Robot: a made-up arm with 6 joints.
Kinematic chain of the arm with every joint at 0, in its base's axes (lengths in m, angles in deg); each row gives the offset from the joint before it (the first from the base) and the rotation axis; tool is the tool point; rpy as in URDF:
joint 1: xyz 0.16 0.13 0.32 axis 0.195 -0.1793 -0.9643
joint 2: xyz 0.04 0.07 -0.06 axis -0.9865 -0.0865 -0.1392
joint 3: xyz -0.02 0.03 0 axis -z
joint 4: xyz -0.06 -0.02 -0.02 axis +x
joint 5: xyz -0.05 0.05 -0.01 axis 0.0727 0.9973 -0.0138
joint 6: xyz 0.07 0.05 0 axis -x
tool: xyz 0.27 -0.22 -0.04 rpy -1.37 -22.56 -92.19
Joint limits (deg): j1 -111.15..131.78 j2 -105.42..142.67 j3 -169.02..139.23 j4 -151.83..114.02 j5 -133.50..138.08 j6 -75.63..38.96
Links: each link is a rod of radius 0.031 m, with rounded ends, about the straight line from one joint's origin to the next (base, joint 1, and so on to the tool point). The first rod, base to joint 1, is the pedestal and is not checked.
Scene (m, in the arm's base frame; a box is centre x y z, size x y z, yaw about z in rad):
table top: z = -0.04
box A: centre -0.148 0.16 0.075 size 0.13 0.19 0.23 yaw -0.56
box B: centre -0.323 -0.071 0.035 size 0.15 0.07 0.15 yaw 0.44
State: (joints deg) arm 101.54 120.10 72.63 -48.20 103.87 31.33
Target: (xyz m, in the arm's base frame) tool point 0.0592 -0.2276 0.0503
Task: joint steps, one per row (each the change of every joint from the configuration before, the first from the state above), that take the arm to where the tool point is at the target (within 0.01 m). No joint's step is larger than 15 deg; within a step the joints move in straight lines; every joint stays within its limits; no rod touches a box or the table.
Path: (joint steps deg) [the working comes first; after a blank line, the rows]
Joints at the target: 42.06 123.21 130.34 -16.10 127.83 16.97
Straight joint move there: touches box A, the table top.

1: -6.86 7.52 1.11 13.21 -8.94 0.73
2: -6.86 7.53 1.11 13.22 -8.94 0.72
3: -6.86 7.52 1.11 13.21 -8.94 0.73
4: -13.66 -0.53 0.19 9.17 4.57 -1.71
5: -13.66 -0.53 0.19 9.17 4.57 -1.71
6: -13.66 -0.53 0.20 9.17 4.58 -1.71
7: 0.52 -4.47 13.45 -8.76 9.26 -2.85
8: 0.52 -4.47 13.45 -8.76 9.27 -2.86
9: 0.52 -4.47 13.45 -8.76 9.26 -2.85
10: 0.52 -4.46 13.45 -8.77 9.27 -2.85

